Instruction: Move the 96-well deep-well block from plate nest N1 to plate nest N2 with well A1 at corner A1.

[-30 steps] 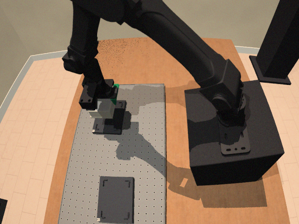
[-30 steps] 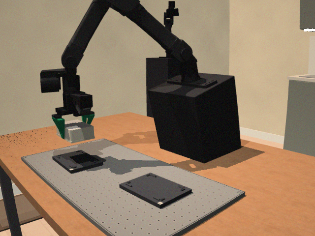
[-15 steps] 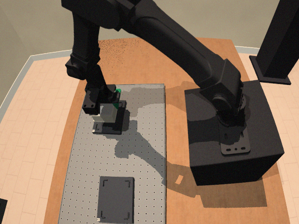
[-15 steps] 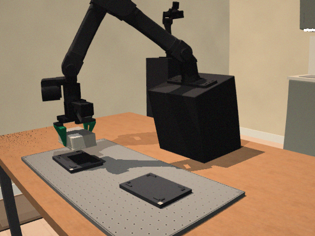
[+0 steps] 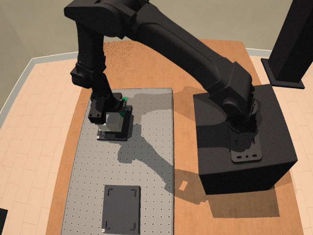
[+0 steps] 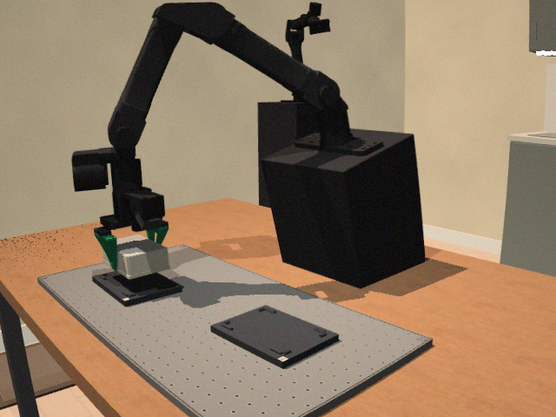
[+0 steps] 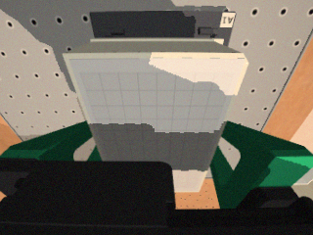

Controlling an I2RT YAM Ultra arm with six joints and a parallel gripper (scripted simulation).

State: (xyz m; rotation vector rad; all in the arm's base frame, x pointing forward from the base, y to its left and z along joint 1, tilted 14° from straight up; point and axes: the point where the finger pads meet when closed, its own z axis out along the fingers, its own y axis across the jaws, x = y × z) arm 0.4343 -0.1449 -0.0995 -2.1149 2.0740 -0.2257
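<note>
Right now my hand is 50 mm above the nest N2. Also, from my hand: nest N1: 330 mm to the left, 80 mm behind, 50 mm below; then 96-well deep-well block: 10 mm above.
</note>
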